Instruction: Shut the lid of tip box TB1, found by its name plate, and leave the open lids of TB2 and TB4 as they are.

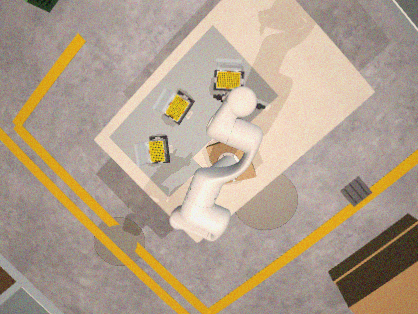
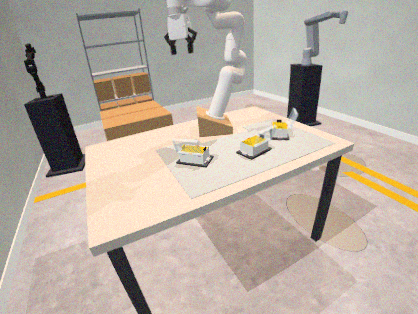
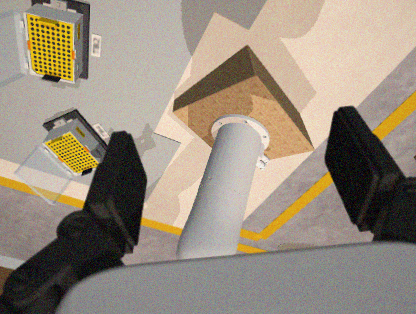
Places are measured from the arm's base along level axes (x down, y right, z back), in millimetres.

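Where they show: gripper, between the fingertips: point(image 2: 182, 53) point(image 3: 232, 144); arm's base, origin of its link: point(image 1: 229, 163) point(image 2: 215, 115) point(image 3: 240, 133).
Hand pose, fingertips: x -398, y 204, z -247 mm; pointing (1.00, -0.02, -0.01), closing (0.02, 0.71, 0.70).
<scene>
Each offset is from my fingertips to the top centre of the thing. "spot": to the spot under its first point. Level surfaces: height alone.
Three tip boxes with yellow racks and open clear lids stand on the grey mat {dx +483 mm} point(image 1: 135, 125) point(image 2: 200, 187). The middle box, TB2 {dx +408, dy -288, dz -145 mm} point(image 1: 178, 106) point(image 2: 254, 145) point(image 3: 51, 47), has its plate {spot: dx +481, dy -261, dz -83 mm} point(image 3: 96, 45) beside it. Another box {dx +408, dy -515, dz -9 mm} point(image 1: 158, 150) point(image 2: 279, 129) point(image 3: 73, 152) is at the robot-base end of the mat, its plate point(image 3: 101, 131) small and unreadable. The third box point(image 1: 229, 80) point(image 2: 195, 154) is at the far end; I cannot read its plate. Which of these two is TB1 I cannot tell. My gripper point(image 1: 240, 101) point(image 2: 182, 51) point(image 3: 232, 144) is open and empty, high above the table, near the third box seen from above.
The arm's wooden base block point(image 1: 247, 172) point(image 2: 215, 125) point(image 3: 280, 117) stands beside the mat on the table {dx +486 mm} point(image 1: 325, 90) point(image 2: 125, 200). A shelf rack point(image 2: 80, 50) and two black pedestals point(image 2: 54, 132) point(image 2: 304, 92) stand on the floor away from the table.
</scene>
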